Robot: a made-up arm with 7 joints.
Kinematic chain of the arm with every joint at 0, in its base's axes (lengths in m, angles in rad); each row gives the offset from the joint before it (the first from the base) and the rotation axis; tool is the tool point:
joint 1: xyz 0 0 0 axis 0 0.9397 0.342
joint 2: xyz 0 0 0 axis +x
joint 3: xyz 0 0 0 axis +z
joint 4: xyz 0.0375 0 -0.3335 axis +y
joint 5: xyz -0.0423 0 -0.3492 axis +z
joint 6: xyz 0 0 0 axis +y
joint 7: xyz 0 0 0 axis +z
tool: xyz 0 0 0
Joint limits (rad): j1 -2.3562..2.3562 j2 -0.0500..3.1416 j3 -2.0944..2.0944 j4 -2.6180..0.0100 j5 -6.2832..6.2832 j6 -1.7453..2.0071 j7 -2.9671..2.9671
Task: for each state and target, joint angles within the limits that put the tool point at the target. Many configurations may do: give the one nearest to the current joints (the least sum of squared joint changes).
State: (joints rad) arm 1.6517 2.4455 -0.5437 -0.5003 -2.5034 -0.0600 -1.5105
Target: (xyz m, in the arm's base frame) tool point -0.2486 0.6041 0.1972
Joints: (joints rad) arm 1.9654 1.7485 -0.7611 -0.4736 -2.5034 -0.0600 -1.5105
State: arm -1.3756 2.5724 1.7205 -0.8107 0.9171 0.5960 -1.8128
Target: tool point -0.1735 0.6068 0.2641
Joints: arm -1.2803 1.9725 1.6459 -0.4259 0.9171 0.5960 -1.8128
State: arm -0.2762 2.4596 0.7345 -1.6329 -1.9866 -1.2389 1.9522
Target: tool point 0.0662 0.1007 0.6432
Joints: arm -0.2341 2.6538 0.7671 -0.8546 -1.9866 -1.2389 1.9522
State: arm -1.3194 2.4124 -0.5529 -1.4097 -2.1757 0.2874 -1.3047
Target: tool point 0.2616 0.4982 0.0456
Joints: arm -0.7511 2.1240 -1.2922 -1.4470 -2.1757 0.2874 -1.3047
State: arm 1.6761 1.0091 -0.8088 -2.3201 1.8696 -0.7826 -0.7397
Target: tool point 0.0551 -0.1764 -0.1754
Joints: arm 1.1779 0.0657 -1.0794 -2.6160 1.8696 -0.7826 -0.7397
